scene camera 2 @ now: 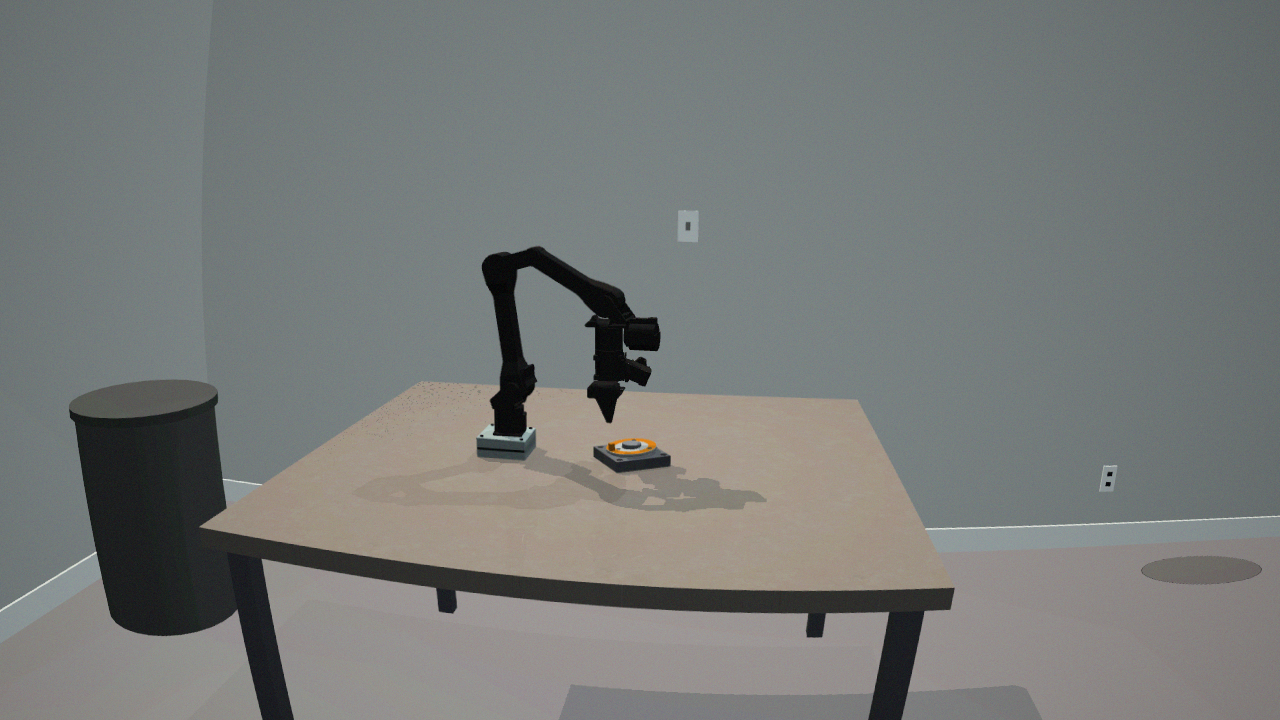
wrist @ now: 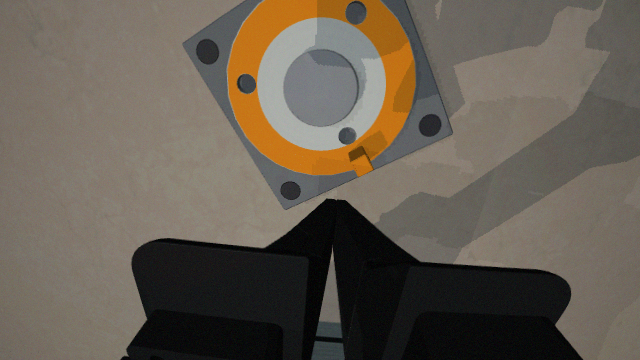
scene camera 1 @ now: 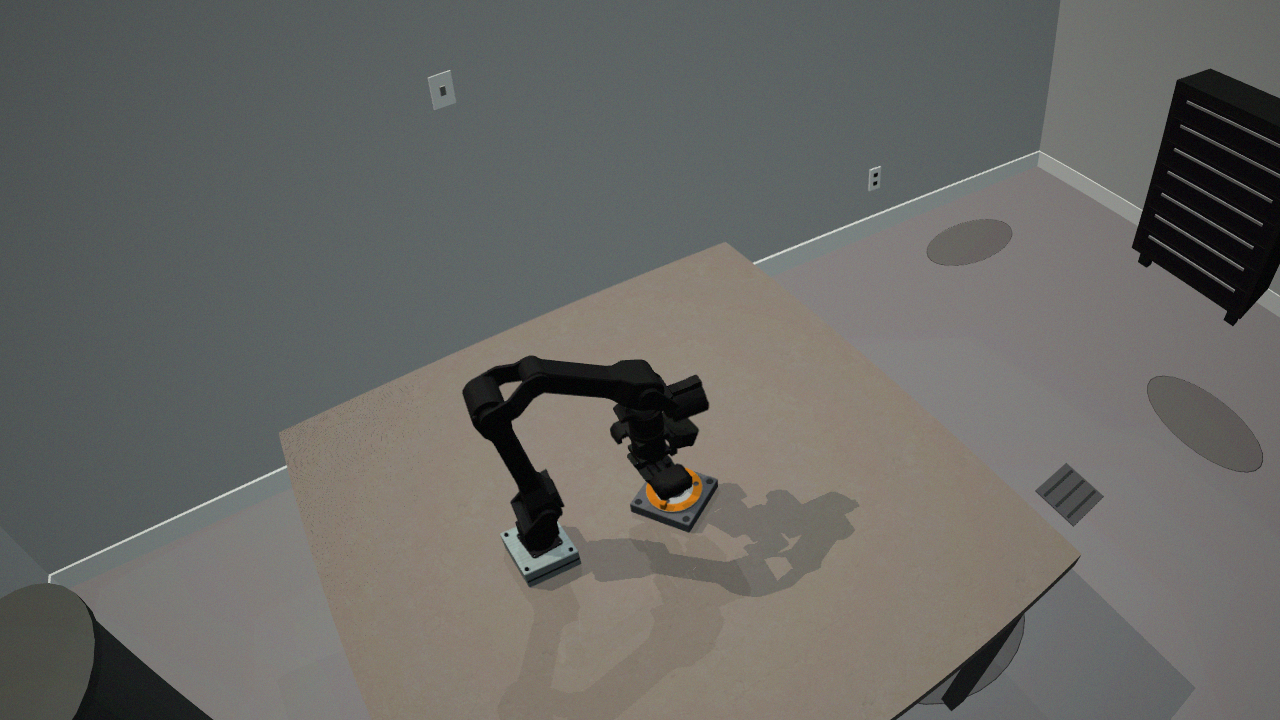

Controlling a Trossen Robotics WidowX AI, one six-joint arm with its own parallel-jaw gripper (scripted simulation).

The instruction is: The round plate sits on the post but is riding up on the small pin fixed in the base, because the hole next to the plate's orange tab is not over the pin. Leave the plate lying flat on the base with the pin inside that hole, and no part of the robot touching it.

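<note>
Scene camera 2 shows the gripper, which is shut and holds nothing. The wrist view shows the gripper as well, and the scene also has a square grey base in it.
</note>
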